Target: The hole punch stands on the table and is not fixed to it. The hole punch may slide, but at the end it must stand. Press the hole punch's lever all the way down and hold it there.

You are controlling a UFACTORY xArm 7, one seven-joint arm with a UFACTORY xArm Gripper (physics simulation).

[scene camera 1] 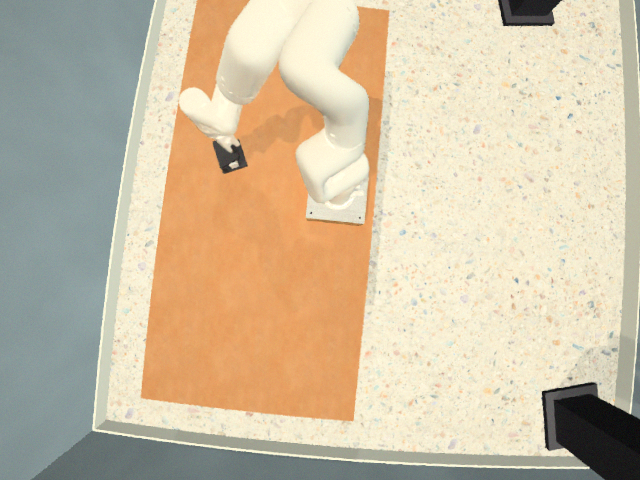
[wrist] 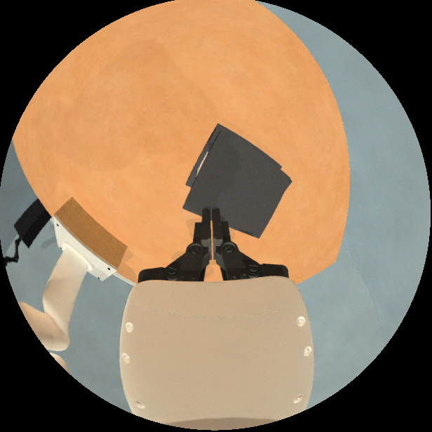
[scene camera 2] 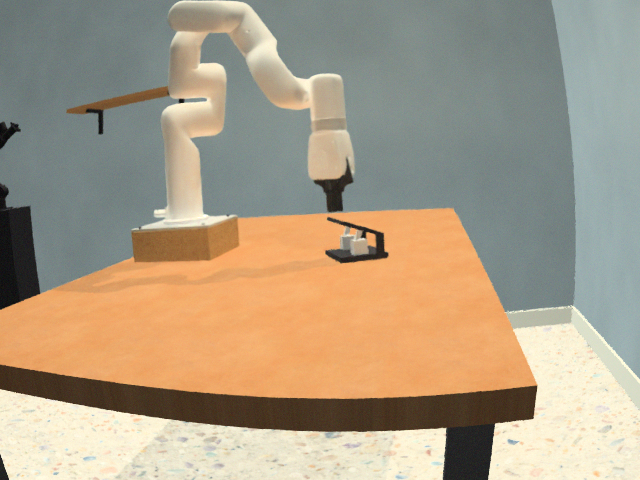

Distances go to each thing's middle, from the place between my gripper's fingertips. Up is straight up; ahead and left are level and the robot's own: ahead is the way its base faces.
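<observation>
There is a black hole punch [scene camera 2: 350, 250], 4 cm ahead of my hand, 2 cm to the right of it and 6 cm below it. As for the black lever [wrist: 247, 187], my hand is 2 cm to the left of it, 4 cm short of it and 4 cm above it.
</observation>
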